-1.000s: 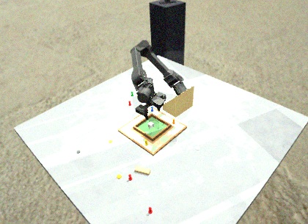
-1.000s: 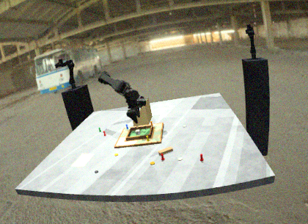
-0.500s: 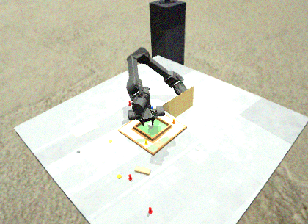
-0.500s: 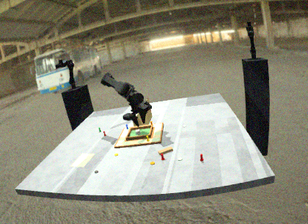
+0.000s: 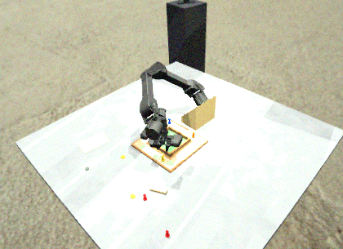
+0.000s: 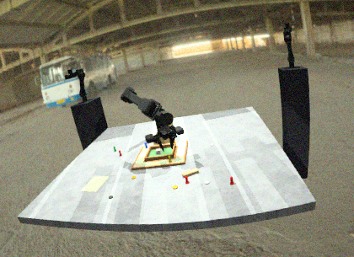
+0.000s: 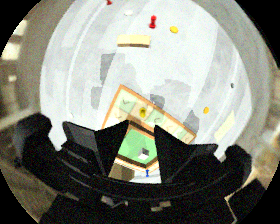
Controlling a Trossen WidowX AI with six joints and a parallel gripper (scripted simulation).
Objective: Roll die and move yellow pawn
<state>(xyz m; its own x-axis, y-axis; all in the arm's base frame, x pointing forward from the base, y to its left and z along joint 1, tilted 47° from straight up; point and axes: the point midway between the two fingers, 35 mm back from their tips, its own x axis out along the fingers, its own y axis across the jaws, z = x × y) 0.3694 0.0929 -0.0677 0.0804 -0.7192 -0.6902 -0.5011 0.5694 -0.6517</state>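
My gripper tip is now 5 cm above the yellow pawn. Also, from my gripper tip: green tray (10 cm behind, 8 cm to the right, 7 cm below); white die (10 cm behind, 9 cm to the right, 5 cm below); small wooden block (12 cm ahead, 13 cm to the left, 7 cm below).
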